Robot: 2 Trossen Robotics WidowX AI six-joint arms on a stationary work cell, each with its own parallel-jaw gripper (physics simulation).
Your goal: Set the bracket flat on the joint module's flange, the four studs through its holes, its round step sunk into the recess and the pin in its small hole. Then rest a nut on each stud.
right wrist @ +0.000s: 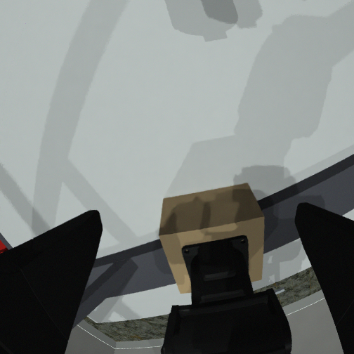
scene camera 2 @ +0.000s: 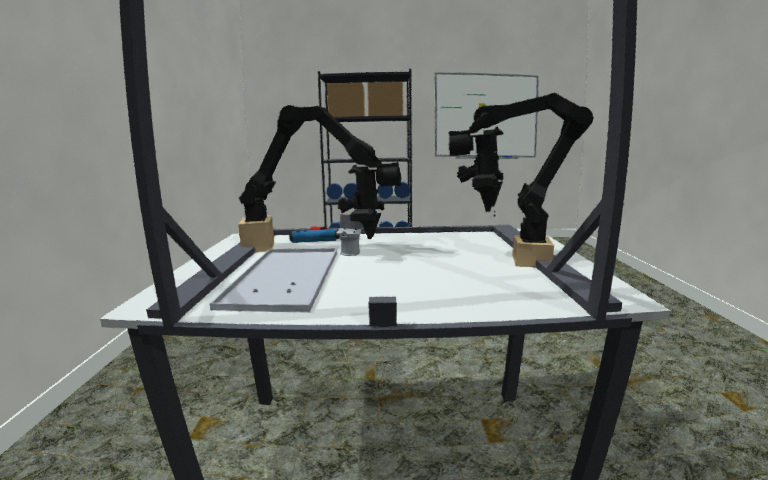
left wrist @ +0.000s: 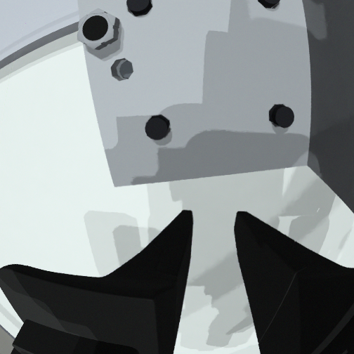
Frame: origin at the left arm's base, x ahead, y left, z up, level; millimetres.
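Where they show: left gripper, fingertip midpoint: (scene camera 2: 370, 238); right gripper, fingertip midpoint: (scene camera 2: 490, 209); left arm's base, origin of the base link: (scene camera 2: 255, 219); right arm's base, origin of the base link: (scene camera 2: 533, 239).
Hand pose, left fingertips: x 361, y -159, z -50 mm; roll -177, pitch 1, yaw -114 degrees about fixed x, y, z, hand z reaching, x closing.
Things, the pixels of their top centre, and the offset from my left fingertips. "*": a spot on its surface instead. Level surfaces: height alone.
- grey joint module, middle of its top: (scene camera 2: 349, 229) dx -63, dy +20, dz +26 mm
- shallow grey tray, middle of its top: (scene camera 2: 284, 270) dx -257, dy -146, dz -33 mm
- table, its level: dz -49 mm
- blue cylindrical tool, middle of its top: (scene camera 2: 323, 228) dx -136, dy +192, dz -4 mm
- red thing, surface spot: (scene camera 2: 316, 228) * dx -157, dy +266, dz -18 mm
- black block, middle of its top: (scene camera 2: 382, 298) dx -64, dy -470, dz +9 mm
The grey bracket (scene camera 2: 346, 232) (left wrist: 255, 65) sits on top of the grey joint module (scene camera 2: 350, 245); its plate shows several dark round stud ends and a small grey pin in its small hole. A nut (left wrist: 114, 32) with a dark centre is at the plate's left edge, beside the nearest stud end. The step and recess are hidden. Three nuts (scene camera 2: 255, 290) (scene camera 2: 288, 290) (scene camera 2: 292, 283) lie in the tray. My left gripper (scene camera 2: 370, 236) (left wrist: 213, 219) is partly open and empty, beside the bracket's near edge in its wrist view. My right gripper (scene camera 2: 488, 210) (right wrist: 201, 218) is wide open and empty, high above the table.
The shallow grey tray (scene camera 2: 263, 308) lies at the left of the table (scene camera 2: 453, 300). A blue cylindrical tool (scene camera 2: 313, 235) lies behind the module, with a red thing (scene camera 2: 316, 228) near it. A black block (scene camera 2: 382, 311) is at the front edge. Dark frame posts (scene camera 2: 620, 141) stand at the sides.
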